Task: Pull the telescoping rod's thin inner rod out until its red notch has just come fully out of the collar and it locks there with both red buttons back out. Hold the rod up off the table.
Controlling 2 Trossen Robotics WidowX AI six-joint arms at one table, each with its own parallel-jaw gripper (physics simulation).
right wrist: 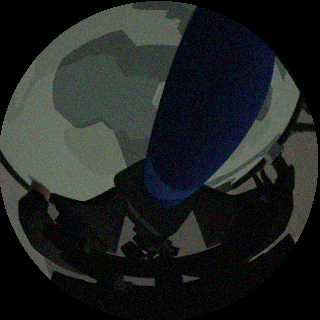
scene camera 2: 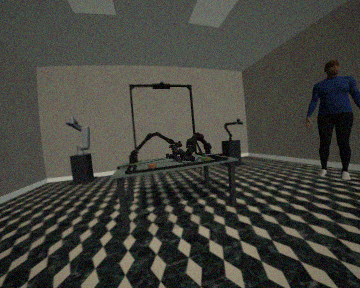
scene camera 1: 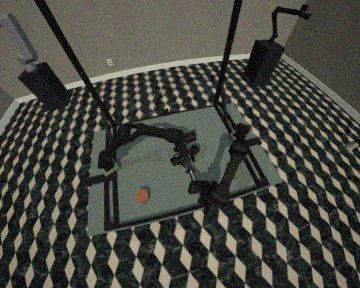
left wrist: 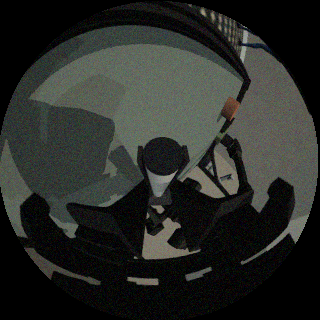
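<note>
The rod is held up off the table. Its blue outer tube (right wrist: 212, 90) fills the upper right of the right wrist view, with the black collar (right wrist: 150, 214) below it. The pale thin inner rod (scene camera 1: 192, 175) (left wrist: 159, 184) shows between the grippers. My left gripper (scene camera 1: 194, 185) (left wrist: 158, 180) is shut on the inner rod near its black end cap (left wrist: 163, 153). My right gripper (scene camera 1: 185, 155) (right wrist: 157, 182) has its fingers wide apart, against both sides of the collar. Those fingers hide the red buttons in the right wrist view. I cannot make out the red notch.
An orange disc (scene camera 1: 142, 195) (scene camera 2: 152, 165) (left wrist: 230, 108) lies on the table (scene camera 1: 127, 212), toward the lower left in scene camera 1. A green object (scene camera 1: 238, 173) lies beside my left arm. Dark frame rails edge the table, and posts rise behind it.
</note>
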